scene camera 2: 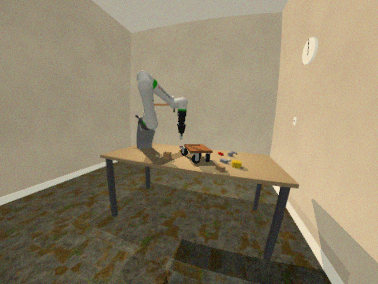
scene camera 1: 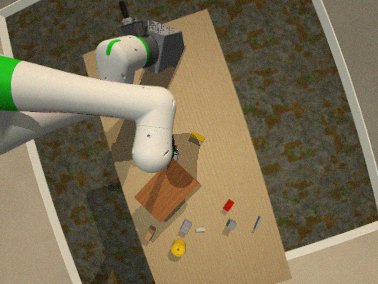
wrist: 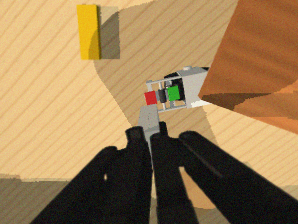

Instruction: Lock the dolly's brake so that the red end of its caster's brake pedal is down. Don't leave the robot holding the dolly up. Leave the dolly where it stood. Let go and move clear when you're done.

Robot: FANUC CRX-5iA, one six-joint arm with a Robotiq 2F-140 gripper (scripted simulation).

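You can see the gripper in the pictures, along with a yellow block and a grey caster.
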